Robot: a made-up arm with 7 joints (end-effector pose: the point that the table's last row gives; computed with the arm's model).
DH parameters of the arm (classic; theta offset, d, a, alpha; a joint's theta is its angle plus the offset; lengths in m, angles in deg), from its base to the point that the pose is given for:
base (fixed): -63.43 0 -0.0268 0
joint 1: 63.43 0.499 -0.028 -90
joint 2: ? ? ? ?
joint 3: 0 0.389 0.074 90
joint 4: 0 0.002 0.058 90
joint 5: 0 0.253 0.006 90
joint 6: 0 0.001 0.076 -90
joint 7: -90 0.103 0.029 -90
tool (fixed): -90 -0.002 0 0
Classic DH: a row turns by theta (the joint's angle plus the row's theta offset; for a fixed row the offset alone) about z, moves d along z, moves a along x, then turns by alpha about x.
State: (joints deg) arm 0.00 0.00 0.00 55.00 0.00 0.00 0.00
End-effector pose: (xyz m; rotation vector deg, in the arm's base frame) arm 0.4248 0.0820 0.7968 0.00 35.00 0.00
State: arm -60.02 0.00 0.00 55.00 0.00 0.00 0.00
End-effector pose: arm 0.2565 -0.3254 0.7968 18.31 31.70 -58.07
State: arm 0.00 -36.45 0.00 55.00 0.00 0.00 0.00
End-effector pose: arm 0.1569 0.0820 1.0147 0.00 -1.45 0.00
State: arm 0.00 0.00 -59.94 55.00 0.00 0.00 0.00
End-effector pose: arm 0.2270 -0.3170 0.7968 18.29 31.71 -58.00
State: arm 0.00 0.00 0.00 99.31 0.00 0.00 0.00
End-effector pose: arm 0.3830 0.0820 1.0818 0.00 -9.31 0.00
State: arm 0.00 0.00 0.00 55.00 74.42 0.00 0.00
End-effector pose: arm 0.4078 -0.0170 0.7726 71.96 29.88 -22.69
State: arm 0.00 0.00 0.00 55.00 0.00 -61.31 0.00
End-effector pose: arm 0.3575 0.0820 0.9073 0.00 -26.31 0.00
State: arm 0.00 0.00 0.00 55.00 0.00 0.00 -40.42
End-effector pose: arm 0.4143 0.0738 0.7818 -39.13 33.52 12.34
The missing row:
joint 2: 0 0.03 0.02 90
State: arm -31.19 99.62 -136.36 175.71 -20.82 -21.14 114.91
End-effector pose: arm 0.5847 -0.2593 0.2667 -33.14 32.96 -14.88
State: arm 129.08 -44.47 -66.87 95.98 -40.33 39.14 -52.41
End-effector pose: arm 0.4104 0.0904 0.9596 -54.00 -6.80 57.97
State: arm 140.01 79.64 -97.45 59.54 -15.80 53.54 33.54
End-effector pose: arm 0.0990 0.4407 0.5557 -56.54 14.66 -33.35
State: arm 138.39 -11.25 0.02 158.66 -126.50 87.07 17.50
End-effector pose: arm 0.0604 0.0450 1.2503 10.24 -7.80 13.42
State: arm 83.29 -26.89 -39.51 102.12 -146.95 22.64 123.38
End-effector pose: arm 0.2222 0.1005 1.1094 15.32 -41.90 15.09
